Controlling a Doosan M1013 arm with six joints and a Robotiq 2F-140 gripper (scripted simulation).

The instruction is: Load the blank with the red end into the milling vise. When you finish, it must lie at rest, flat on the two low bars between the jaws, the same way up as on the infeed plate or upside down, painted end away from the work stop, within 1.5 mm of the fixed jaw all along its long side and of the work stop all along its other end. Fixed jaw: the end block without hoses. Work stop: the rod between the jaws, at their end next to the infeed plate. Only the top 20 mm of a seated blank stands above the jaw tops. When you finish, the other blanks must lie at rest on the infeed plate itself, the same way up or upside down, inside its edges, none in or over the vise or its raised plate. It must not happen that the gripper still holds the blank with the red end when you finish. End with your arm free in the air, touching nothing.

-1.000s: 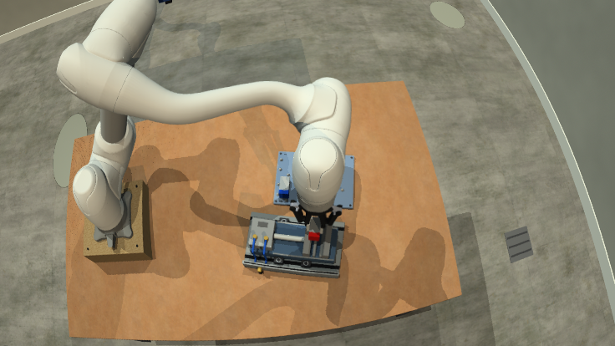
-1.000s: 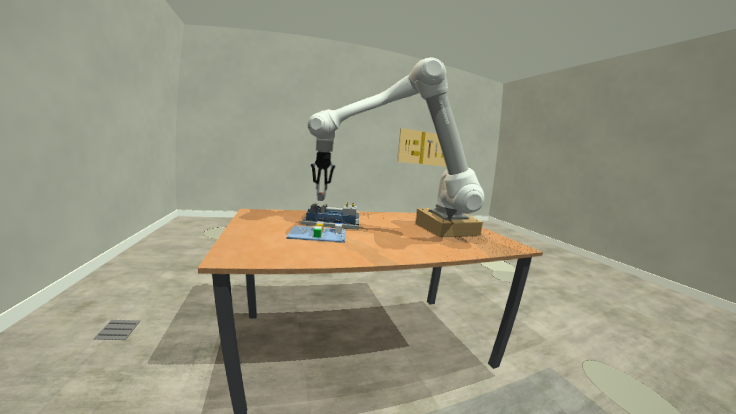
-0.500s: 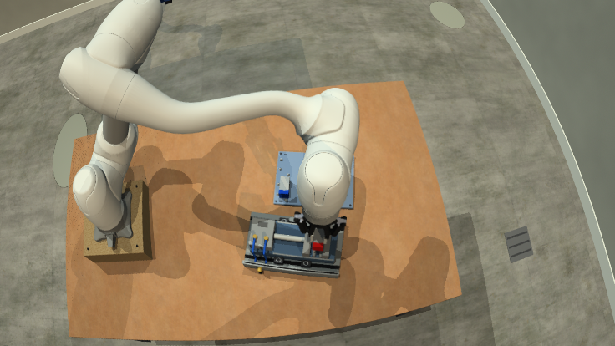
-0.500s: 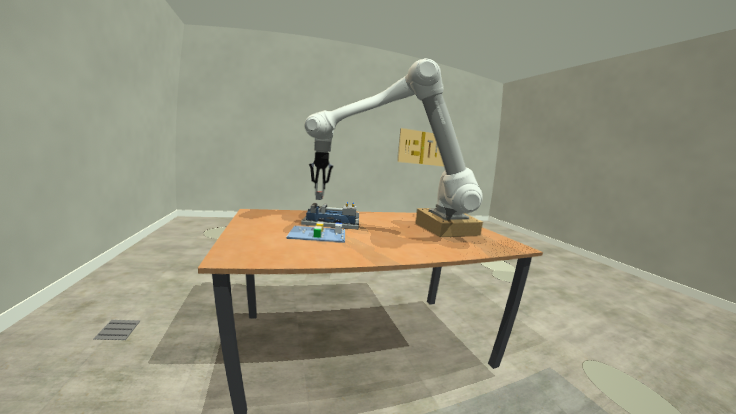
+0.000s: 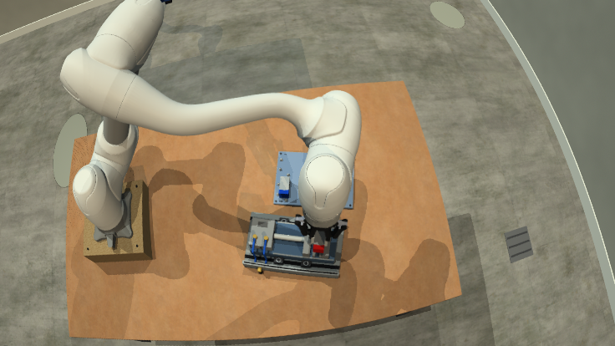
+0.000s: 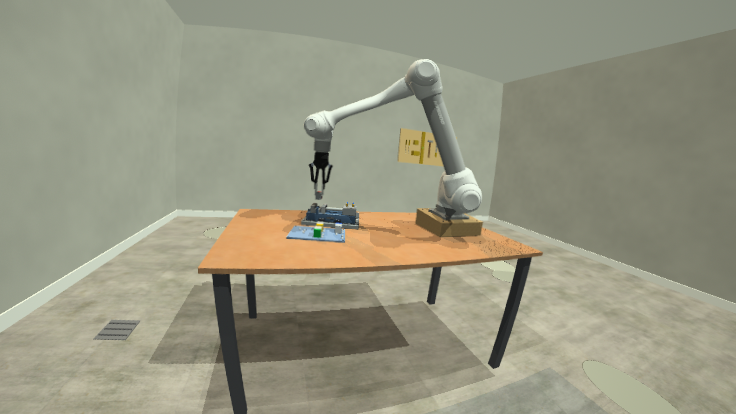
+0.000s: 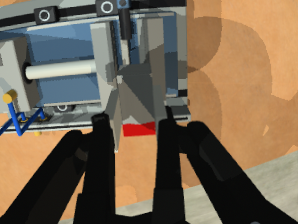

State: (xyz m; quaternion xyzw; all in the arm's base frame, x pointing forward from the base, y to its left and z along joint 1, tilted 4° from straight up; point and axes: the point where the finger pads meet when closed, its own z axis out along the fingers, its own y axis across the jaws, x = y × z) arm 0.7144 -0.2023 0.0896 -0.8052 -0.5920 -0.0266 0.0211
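My gripper is now 10 cm above the moving jaw, 3 cm to the right of it and 3 cm past it. From my hand the other things lie so: fixed jaw: 10 cm below, 3 cm ahead, 1 cm to the left; then work stop rod: 9 cm below, 7 cm to the left, 1 cm ahead; then red-ended blank: 3 cm below.
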